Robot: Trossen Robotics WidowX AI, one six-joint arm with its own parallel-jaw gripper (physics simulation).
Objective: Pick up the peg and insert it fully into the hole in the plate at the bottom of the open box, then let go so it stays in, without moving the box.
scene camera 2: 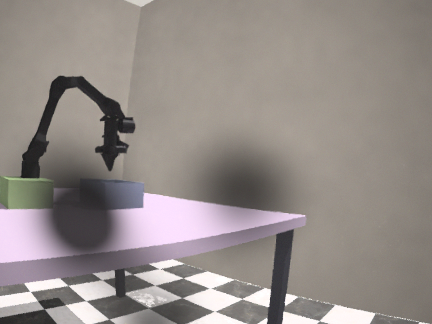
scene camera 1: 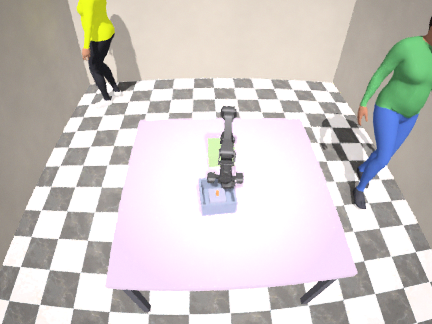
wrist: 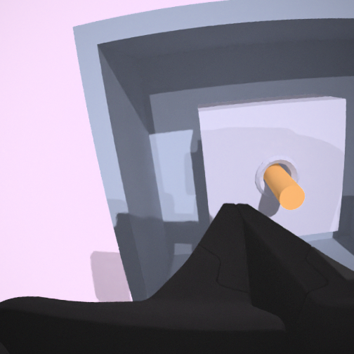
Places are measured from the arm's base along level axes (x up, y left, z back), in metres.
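Pixels of known places: gripper, fingertip midpoint: (scene camera 2: pixel 110 171) (scene camera 1: pixel 224 188); arm's base, link origin: (scene camera 2: pixel 29 177).
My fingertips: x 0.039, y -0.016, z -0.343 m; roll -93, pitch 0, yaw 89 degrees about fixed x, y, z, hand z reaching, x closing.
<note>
For each thing: its top centre in the pictures, then the offset to it from my fingertips. Level surfaces: height alone.
- orange peg, top centre: (scene camera 1: pixel 217 191) dx -0.047, dy -0.039, dz +0.013 m
- pale plate, top centre: (scene camera 1: pixel 217 194) dx -0.074, dy -0.039, dz +0.012 m
- open blue-grey box, top centre: (scene camera 2: pixel 111 180) (scene camera 1: pixel 217 190) dx -0.037, dy -0.039, dz +0.012 m
- pink table, surface height: dx -0.135 m
The orange peg (scene camera 1: pixel 217 193) (wrist: pixel 284 188) stands in the ringed hole of the pale plate (scene camera 1: pixel 212 198) (wrist: pixel 240 145), with its upper part sticking out above the plate. How deep its lower end sits is hidden. The plate lies on the bottom of the open blue-grey box (scene camera 1: pixel 218 208) (scene camera 2: pixel 123 195) (wrist: pixel 90 100). My gripper (scene camera 2: pixel 110 169) (wrist: pixel 233 215) is shut with nothing between its fingers. It hangs above the box, apart from the peg; in the wrist view its tips show to the lower left of the peg. In scene camera 2's view the box walls hide the peg and plate.
A green block or box (scene camera 1: pixel 213 152) (scene camera 2: pixel 30 193) stands on the pink table (scene camera 1: pixel 280 240) (scene camera 2: pixel 200 220), near the arm's base and partly under the arm in scene camera 1's view. Two people stand on the floor beyond the table. Dark blurs cover parts of scene camera 2's view.
</note>
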